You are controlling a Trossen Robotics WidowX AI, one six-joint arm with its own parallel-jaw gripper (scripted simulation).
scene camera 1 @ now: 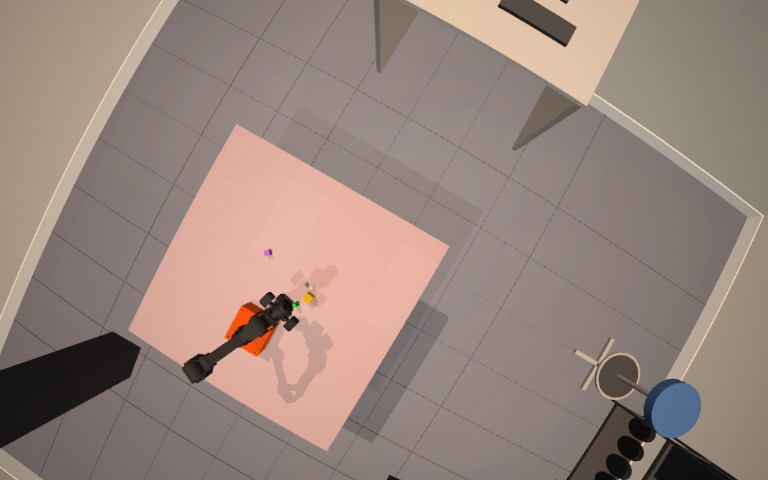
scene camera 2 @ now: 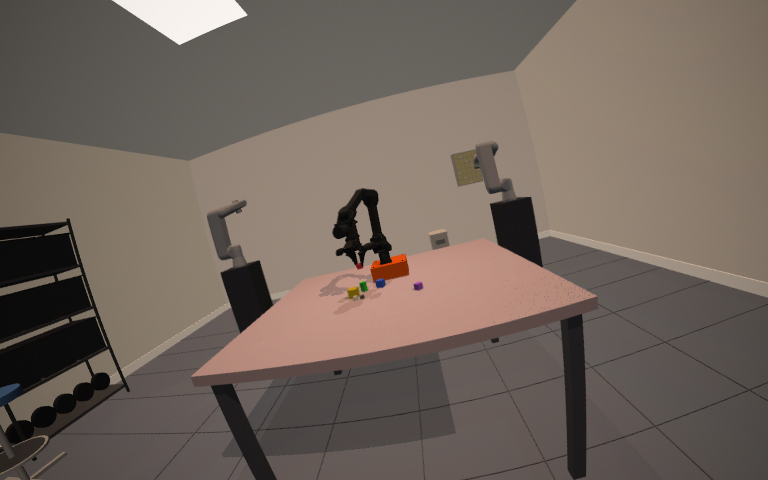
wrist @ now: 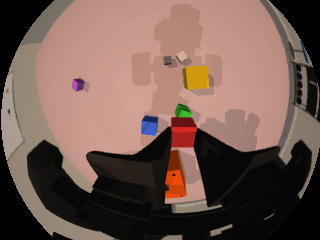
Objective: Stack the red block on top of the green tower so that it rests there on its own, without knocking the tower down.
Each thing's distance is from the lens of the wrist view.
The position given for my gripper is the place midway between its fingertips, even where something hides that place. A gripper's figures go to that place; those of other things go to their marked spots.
my gripper (wrist: 181, 130): 10 cm
red block (wrist: 183, 129): 8 cm
